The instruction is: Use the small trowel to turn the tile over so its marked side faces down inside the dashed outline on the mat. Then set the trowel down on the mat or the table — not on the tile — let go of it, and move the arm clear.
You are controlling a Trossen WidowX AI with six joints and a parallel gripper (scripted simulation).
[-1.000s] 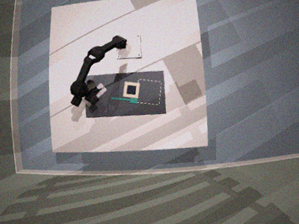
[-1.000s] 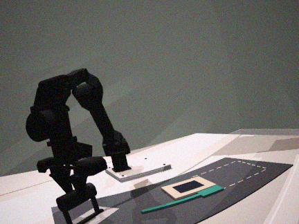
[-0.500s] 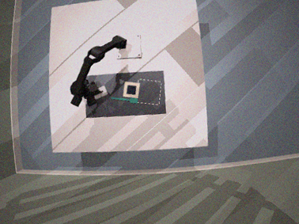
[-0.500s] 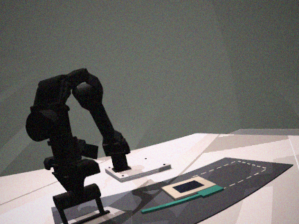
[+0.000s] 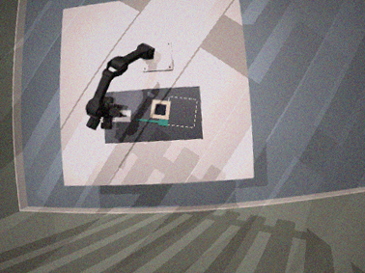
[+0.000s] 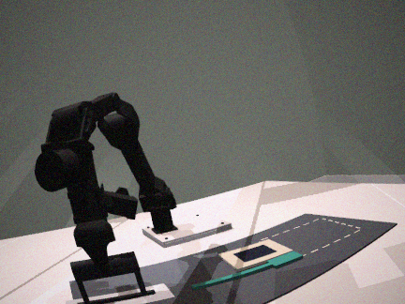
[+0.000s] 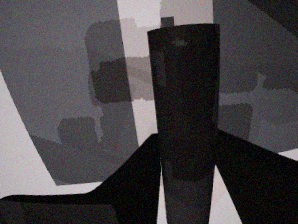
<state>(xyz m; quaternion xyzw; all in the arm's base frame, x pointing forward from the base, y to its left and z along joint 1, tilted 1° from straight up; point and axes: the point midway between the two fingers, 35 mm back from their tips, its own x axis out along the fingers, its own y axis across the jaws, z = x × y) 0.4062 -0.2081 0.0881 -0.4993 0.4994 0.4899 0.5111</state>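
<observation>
My gripper tip is 24 cm to the right of the dark mat, 8 cm above it and 1 cm past it. Also, from my gripper tip: tan tile (30 cm to the left, 6 cm below, 4 cm behind); then teal trowel (26 cm to the left, 6 cm below, 4 cm ahead).
</observation>
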